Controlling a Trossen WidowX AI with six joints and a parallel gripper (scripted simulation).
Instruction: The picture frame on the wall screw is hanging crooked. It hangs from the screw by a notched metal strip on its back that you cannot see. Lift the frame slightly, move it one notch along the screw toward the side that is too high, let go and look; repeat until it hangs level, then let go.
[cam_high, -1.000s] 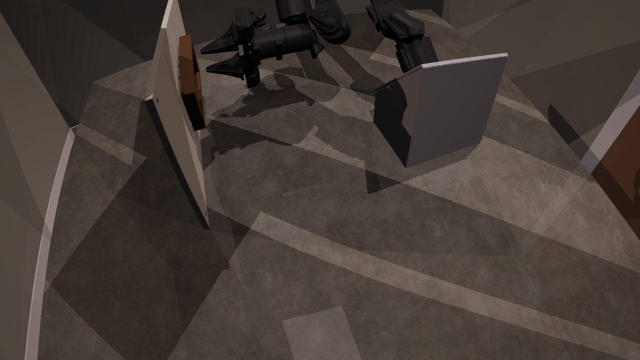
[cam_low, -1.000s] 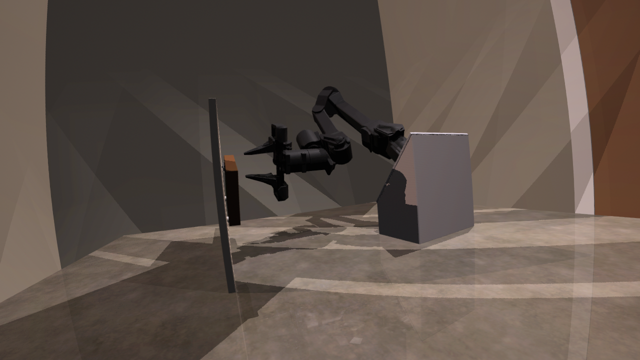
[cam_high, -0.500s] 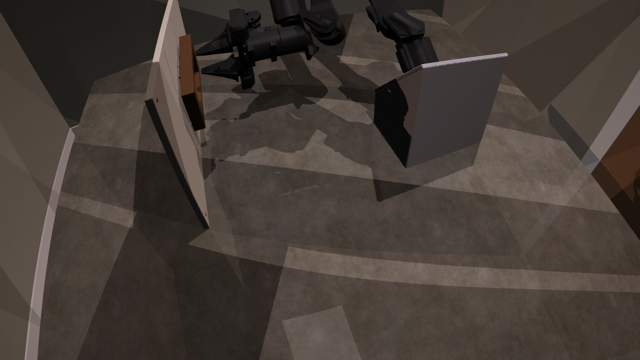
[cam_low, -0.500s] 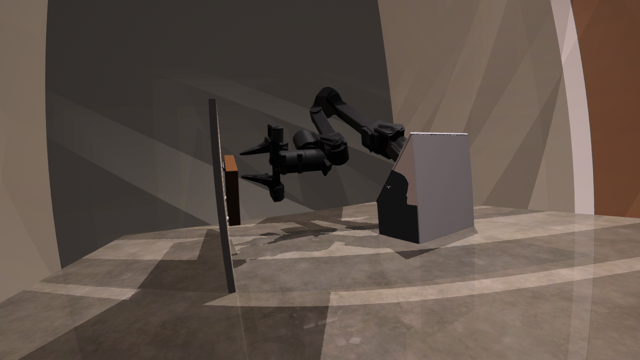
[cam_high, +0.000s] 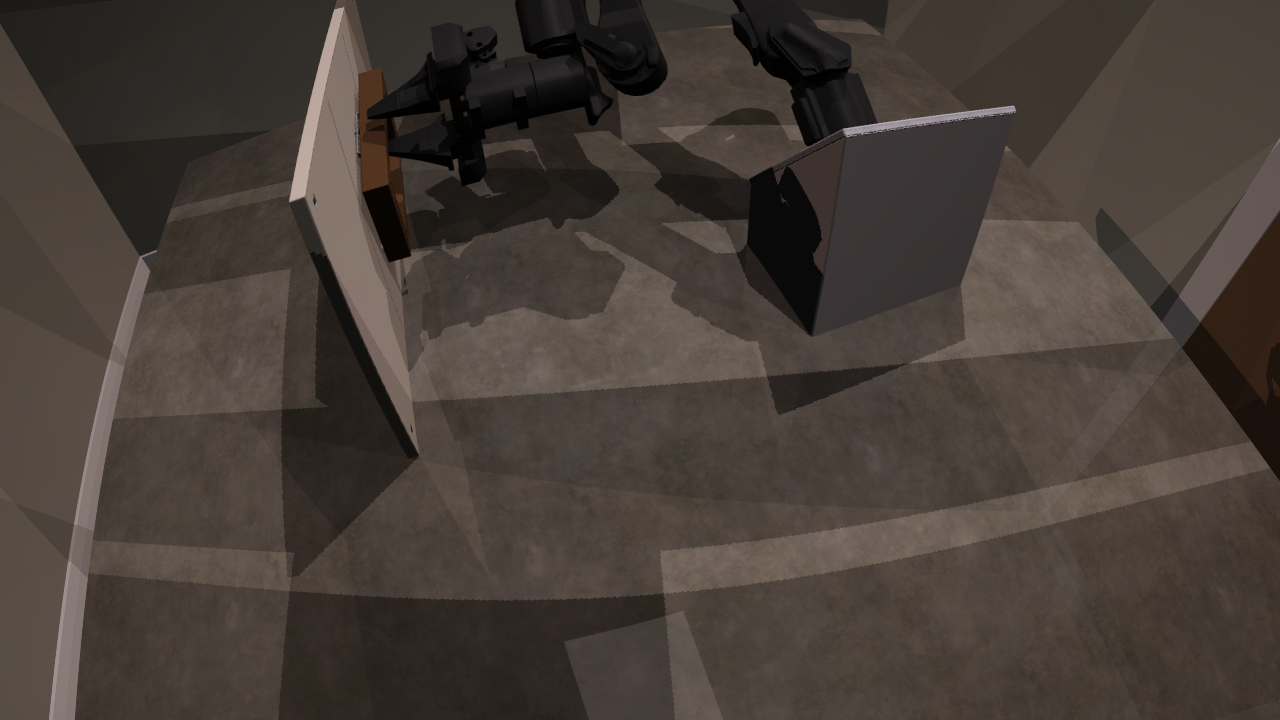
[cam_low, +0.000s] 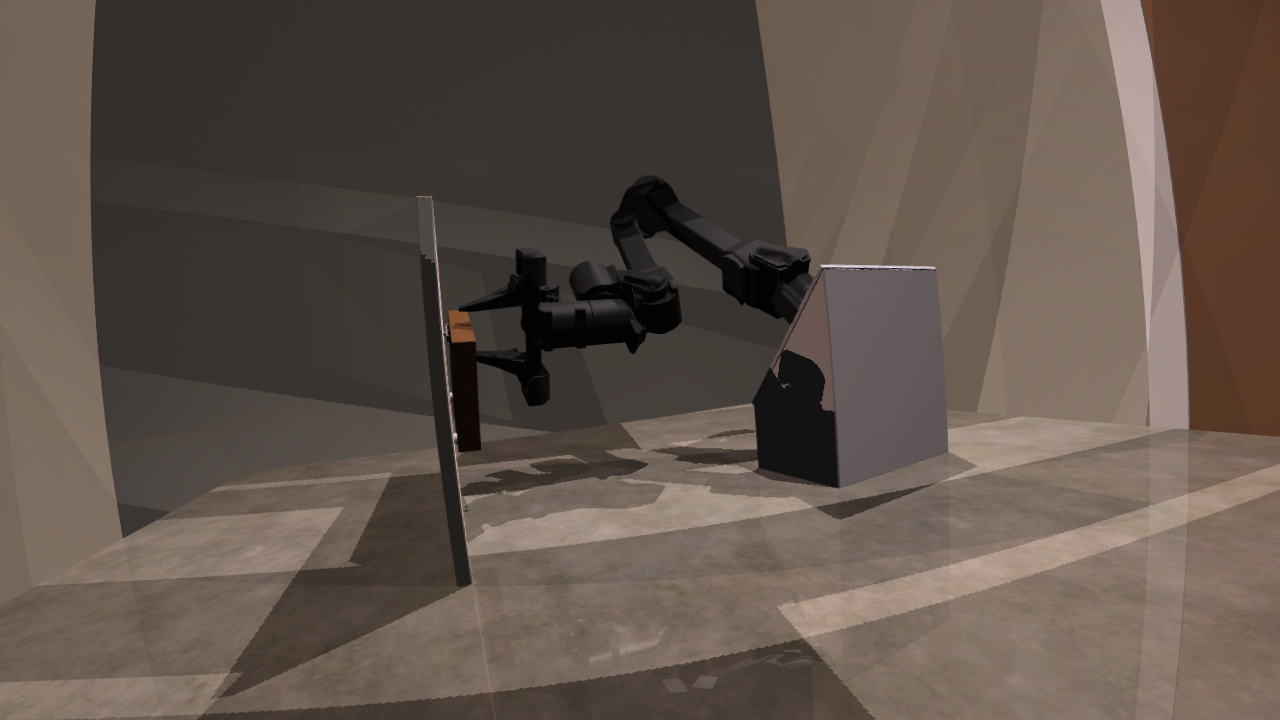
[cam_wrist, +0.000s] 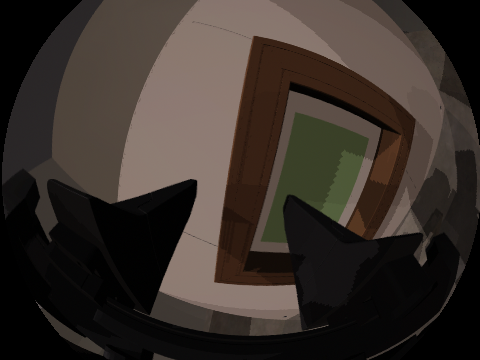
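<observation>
My gripper tip is 10 mm short of the brown wooden picture frame, 20 mm to the left of it and 50 mm above it. Also, from my gripper tip: wall panel: 20 mm ahead, 10 mm to the right, 60 mm below.
</observation>
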